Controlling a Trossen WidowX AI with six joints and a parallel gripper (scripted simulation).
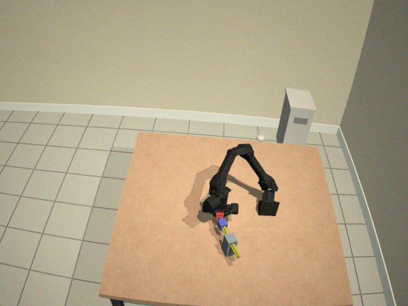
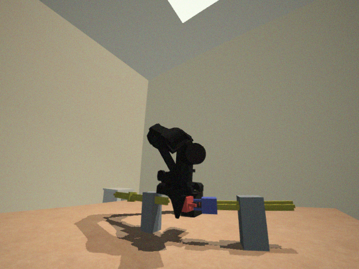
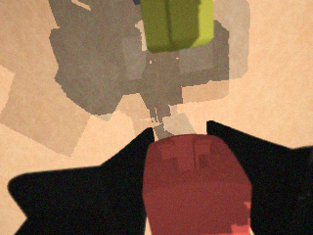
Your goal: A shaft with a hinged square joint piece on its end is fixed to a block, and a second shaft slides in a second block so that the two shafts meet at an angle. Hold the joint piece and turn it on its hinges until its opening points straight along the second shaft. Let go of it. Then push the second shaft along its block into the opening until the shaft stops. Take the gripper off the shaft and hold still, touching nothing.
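Right now my gripper tip is 40 mm below the red joint piece and 20 mm to the right of it.
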